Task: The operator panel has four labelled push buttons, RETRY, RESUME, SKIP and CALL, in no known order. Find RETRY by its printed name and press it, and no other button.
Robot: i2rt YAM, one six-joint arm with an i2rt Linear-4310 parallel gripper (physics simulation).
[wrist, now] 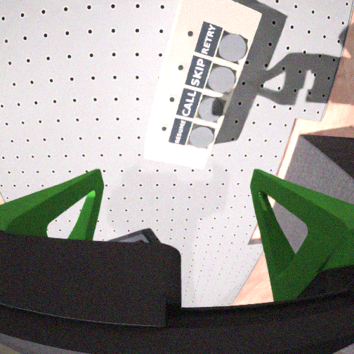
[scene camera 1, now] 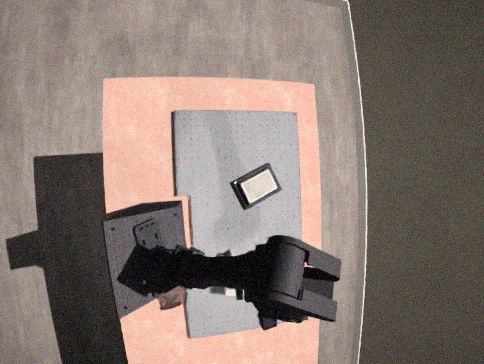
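Pixels of known places: arm's base, origin of the base link: (scene camera 1: 153, 258).
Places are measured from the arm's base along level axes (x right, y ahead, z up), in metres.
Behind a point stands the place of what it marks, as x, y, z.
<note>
The cream operator panel (wrist: 156, 145) lies slanted in the upper middle of the wrist view. Its round grey buttons run in a row beside dark labels. From the top they are the RETRY button (wrist: 233, 47), the SKIP button (wrist: 221, 78), the CALL button (wrist: 211, 108) with a dark shadow spot, and the RESUME button (wrist: 202, 136). My gripper (wrist: 176, 177) is open, with nothing between its green fingers. In the wrist view its fingertips show below the panel, one to each side, apart from the buttons. In the scene view the arm hides most of the panel.
A dark-framed box with a pale top (scene camera 1: 259, 185) @(-0.061, 0.391, -0.246) sits on the grey pegboard (scene camera 1: 200, 150) @(-0.256, 0.220, -0.272) (wrist: 50, 125); part of its dark frame (wrist: 150, 235) shows low in the wrist view. A dark base block (scene camera 1: 117, 250) @(-0.063, -0.049, 0.070) (wrist: 320, 175) stands at the pegboard's left in the scene view.
</note>
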